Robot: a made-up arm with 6 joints. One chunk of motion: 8 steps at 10 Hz.
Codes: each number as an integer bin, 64 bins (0 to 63) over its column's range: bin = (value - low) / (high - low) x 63, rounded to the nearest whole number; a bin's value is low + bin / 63 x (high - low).
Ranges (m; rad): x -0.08..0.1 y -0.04..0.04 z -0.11..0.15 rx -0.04..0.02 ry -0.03..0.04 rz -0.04..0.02
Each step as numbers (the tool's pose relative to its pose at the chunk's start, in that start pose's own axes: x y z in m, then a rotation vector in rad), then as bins.
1 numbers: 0.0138 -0.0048 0.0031 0.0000 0.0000 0.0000
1 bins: 33 28 27 42 27 42
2 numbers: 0.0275 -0.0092 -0.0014 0.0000 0.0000 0.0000
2 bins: 38 24 26 42 27 42
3 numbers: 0.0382 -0.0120 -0.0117 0.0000 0.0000 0.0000
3 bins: 41 22 24 42 27 42
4 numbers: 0.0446 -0.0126 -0.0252 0.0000 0.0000 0.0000
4 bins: 44 22 21 42 27 42
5 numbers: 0.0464 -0.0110 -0.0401 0.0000 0.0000 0.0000
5 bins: 44 23 17 42 27 42
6 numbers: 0.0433 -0.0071 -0.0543 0.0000 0.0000 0.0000
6 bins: 43 26 13 42 27 42
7 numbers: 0.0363 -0.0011 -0.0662 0.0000 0.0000 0.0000
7 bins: 41 31 11 42 27 42
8 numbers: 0.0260 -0.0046 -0.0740 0.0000 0.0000 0.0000
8 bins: 37 28 9 42 27 42
